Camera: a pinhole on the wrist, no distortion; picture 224 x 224 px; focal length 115.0 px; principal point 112.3 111.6 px. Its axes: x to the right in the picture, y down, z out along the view. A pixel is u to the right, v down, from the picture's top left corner.
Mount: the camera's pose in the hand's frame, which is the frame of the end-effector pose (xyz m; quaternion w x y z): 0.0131 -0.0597 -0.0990 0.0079 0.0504 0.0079 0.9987
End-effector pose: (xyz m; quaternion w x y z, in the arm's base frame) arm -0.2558 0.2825 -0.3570 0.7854 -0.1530 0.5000 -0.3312
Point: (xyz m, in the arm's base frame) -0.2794 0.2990 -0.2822
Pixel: 217 92
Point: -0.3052 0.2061 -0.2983
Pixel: 144 178
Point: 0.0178 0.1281 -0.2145
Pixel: 105 123
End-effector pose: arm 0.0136 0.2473 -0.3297 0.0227 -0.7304 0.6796 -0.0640
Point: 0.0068 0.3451 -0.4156
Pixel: 205 67
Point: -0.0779 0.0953 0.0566
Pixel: behind the camera
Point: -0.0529 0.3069 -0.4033
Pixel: 187 17
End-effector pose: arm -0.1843 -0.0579 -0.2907 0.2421 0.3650 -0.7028 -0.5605
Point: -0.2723 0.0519 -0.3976
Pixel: 141 119
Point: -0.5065 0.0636 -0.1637
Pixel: 101 33
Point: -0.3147 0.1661 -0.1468
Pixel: 173 13
